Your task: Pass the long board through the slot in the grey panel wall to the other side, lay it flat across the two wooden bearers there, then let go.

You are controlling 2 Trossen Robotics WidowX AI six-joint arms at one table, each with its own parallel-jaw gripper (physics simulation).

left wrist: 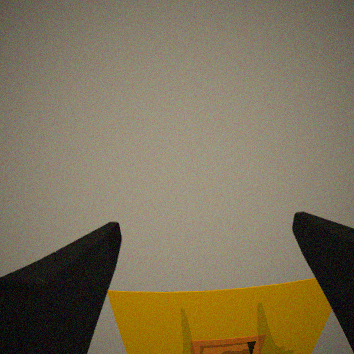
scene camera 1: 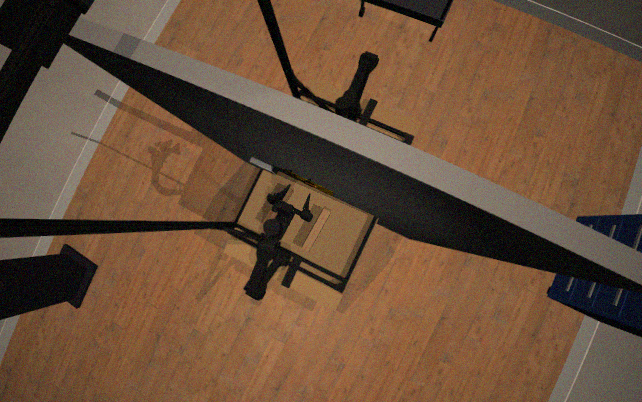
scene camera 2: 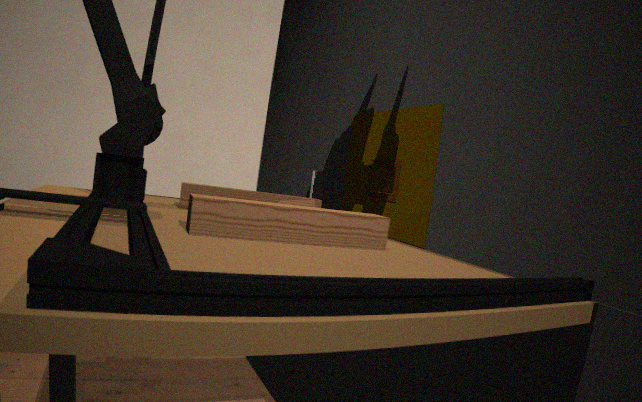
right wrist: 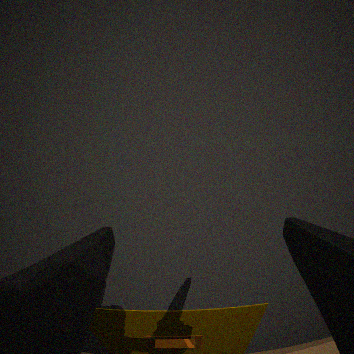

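Observation:
The grey panel wall (scene camera 1: 350, 135) (scene camera 2: 530, 150) (left wrist: 200, 125) (right wrist: 200, 125) carries a yellow patch (scene camera 2: 422, 165) (left wrist: 150, 312) (right wrist: 237, 325) around the orange-edged slot (left wrist: 227, 341) (right wrist: 174, 343). In scene camera 2 shadows cover the slot. The near bearer (scene camera 1: 317, 229) (scene camera 2: 287, 221) lies on the table; the far bearer (scene camera 2: 240, 194) lies behind it, partly hidden. My right gripper (scene camera 1: 299, 190) (right wrist: 199, 232) is open and empty above the table, facing the wall. My left gripper (left wrist: 208, 227) is open and empty, facing the wall on its other side. The long board does not show in any view.
The table (scene camera 1: 350, 225) (scene camera 2: 450, 265) stands close against the wall. A small pale upright piece (scene camera 1: 261, 164) (scene camera 2: 313, 184) stands near the table's far corner by the wall. A blue object (scene camera 1: 597, 297) is at the right. A dark table (scene camera 1: 415, 7) stands at the top.

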